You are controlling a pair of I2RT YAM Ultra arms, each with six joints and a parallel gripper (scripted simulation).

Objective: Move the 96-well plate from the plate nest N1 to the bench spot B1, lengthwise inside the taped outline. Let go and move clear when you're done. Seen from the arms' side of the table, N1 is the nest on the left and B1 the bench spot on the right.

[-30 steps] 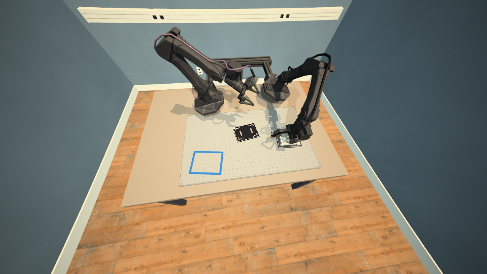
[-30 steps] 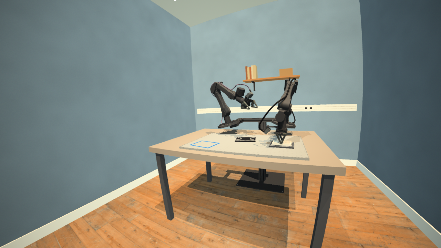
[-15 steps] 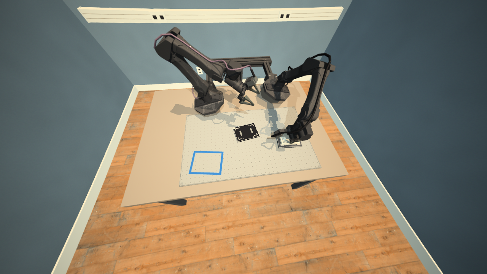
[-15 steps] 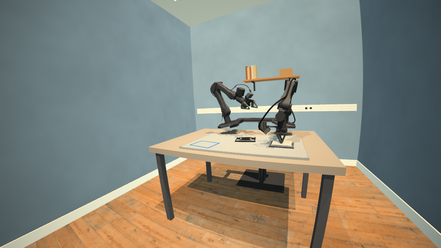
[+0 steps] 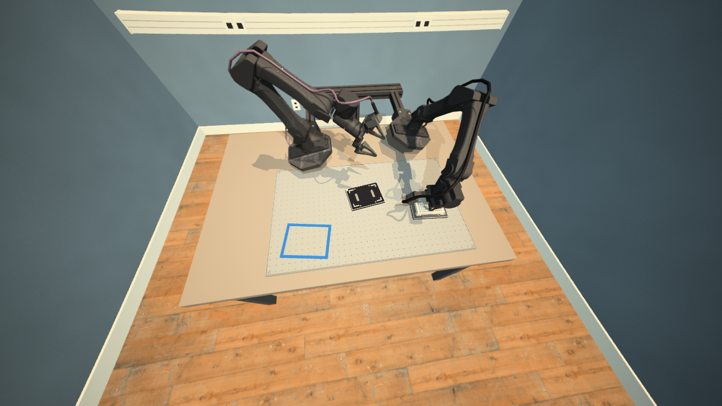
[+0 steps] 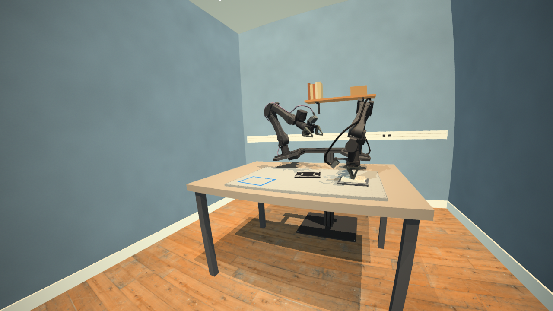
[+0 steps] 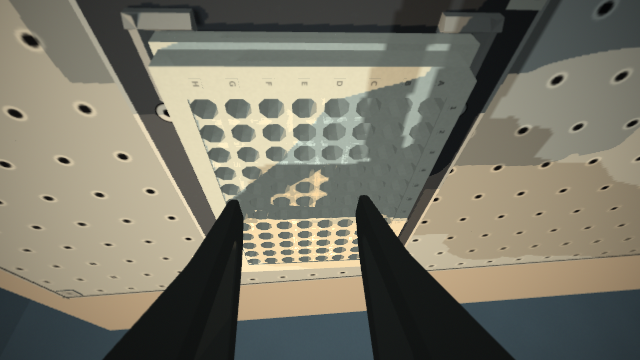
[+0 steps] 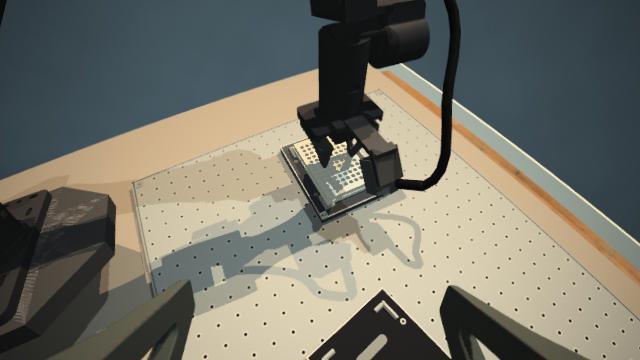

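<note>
Right now the 96-well plate is 10 mm below my left hand and 10 mm behind it. The rest, counted from my left hand: black plate nest 270 mm to the right, 140 mm behind, 30 mm below.
</note>
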